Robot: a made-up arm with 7 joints. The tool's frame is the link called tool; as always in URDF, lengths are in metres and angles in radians.
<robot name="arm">
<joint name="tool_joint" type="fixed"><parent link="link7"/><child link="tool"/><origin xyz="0 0 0" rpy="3.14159 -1.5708 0"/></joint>
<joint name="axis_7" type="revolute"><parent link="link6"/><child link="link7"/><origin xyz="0.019 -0.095 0.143" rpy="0 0 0"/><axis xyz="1 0 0"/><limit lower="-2.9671" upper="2.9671"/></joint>
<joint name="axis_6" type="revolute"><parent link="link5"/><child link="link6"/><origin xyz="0 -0.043 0.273" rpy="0 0 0"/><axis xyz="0 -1 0"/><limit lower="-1.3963" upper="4.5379"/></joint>
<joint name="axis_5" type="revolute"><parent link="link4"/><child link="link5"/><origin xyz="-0.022 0.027 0.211" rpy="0 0 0"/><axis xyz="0 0 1"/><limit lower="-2.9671" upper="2.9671"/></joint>
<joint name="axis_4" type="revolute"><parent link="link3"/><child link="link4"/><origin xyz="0.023 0.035 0.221" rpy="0 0 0"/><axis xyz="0 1 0"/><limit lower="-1.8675" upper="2.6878"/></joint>
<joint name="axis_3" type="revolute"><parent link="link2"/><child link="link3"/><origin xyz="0 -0.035 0.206" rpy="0 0 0"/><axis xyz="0 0 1"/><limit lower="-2.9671" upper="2.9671"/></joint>
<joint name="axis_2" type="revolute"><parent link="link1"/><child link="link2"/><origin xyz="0 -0.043 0.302" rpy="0 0 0"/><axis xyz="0 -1 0"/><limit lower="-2.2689" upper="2.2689"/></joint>
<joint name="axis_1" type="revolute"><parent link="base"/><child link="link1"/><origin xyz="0 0 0.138" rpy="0 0 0"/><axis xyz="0 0 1"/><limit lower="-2.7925" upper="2.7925"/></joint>
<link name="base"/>
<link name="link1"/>
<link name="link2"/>
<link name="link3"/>
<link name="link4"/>
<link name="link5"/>
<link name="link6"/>
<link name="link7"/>
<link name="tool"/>
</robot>
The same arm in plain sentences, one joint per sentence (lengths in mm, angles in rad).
The arm has seven revolute joints in a row. What follows holds with every joint at zero, and every direction is one of the base frame's. The first joint lies 138.0 mm along +z from the base frame's origin and turns about +z, from -2.7925 to 2.7925 rad. The second joint lies 43.0 mm along -y and 302.0 mm along +z from the first joint and turns about -y, from -2.2689 to 2.2689 rad. The third joint lies 35.0 mm along -y and 206.0 mm along +z from the second joint and turns about +z, from -2.9671 to 2.9671 rad. The fourth joint lies 23.0 mm along +x and 35.0 mm along +y and 221.0 mm along +z from the third joint and turns about +y, from -1.8675 to 2.6878 rad. The fifth joint lies 22.0 mm along -x and 27.0 mm along +y and 211.0 mm along +z from the fourth joint and turns about +z, from -2.9671 to 2.9671 rad. The sixth joint lies 43.0 mm along -y and 273.0 mm along +z from the fifth joint and turns about -y, from -1.3963 to 4.5379 rad. The seventh joint lies 19.0 mm along +x and 95.0 mm along -y and 143.0 mm along +z from the sixth joint and turns about +x, from -2.9671 to 2.9671 rad. The tool frame, which is the frame that the pose is given for, lies at the same point as the seventh joint; its axes are the base frame's turned by roll 3.1416, pitch -1.5708 and yaw 0.0000 rad (as in URDF: about the fixed x, then y, then z).
